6 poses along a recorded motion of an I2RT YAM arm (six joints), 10 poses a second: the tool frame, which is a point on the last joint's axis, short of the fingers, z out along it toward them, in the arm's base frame.
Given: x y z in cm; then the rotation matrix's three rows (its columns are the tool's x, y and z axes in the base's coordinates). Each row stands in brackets.
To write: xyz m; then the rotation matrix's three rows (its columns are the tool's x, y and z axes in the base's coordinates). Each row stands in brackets. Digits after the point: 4 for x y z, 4 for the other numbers.
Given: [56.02, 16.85, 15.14], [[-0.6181, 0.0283, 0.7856], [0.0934, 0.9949, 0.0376], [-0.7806, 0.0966, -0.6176]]
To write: [0.5602, 0.1685, 0.1514], [[-0.6181, 0.0283, 0.7856], [0.0934, 0.9949, 0.0376], [-0.7806, 0.0966, -0.6176]]
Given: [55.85, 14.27, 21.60], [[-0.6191, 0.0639, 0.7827], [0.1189, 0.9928, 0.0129], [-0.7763, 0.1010, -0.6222]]
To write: [0.5585, 0.1427, 0.2160], [[-0.6191, 0.0639, 0.7827], [0.1189, 0.9928, 0.0129], [-0.7763, 0.1010, -0.6222]]
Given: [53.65, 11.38, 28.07], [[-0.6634, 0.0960, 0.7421], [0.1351, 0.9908, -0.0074], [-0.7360, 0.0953, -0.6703]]
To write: [0.5365, 0.1138, 0.2807], [[-0.6634, 0.0960, 0.7421], [0.1351, 0.9908, -0.0074], [-0.7360, 0.0953, -0.6703]]
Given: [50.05, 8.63, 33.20], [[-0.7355, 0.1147, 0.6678], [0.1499, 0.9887, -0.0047], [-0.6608, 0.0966, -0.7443]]
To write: [0.5005, 0.0863, 0.3320], [[-0.7355, 0.1147, 0.6678], [0.1499, 0.9887, -0.0047], [-0.6608, 0.0966, -0.7443]]
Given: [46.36, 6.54, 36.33], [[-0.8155, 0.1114, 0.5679], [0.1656, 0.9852, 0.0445], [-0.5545, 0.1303, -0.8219]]
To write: [0.4636, 0.0654, 0.3633], [[-0.8155, 0.1114, 0.5679], [0.1656, 0.9852, 0.0445], [-0.5545, 0.1303, -0.8219]]
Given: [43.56, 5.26, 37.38], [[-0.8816, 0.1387, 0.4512], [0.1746, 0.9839, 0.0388], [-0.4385, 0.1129, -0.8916]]
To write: [0.4356, 0.0526, 0.3738], [[-0.8816, 0.1387, 0.4512], [0.1746, 0.9839, 0.0388], [-0.4385, 0.1129, -0.8916]]
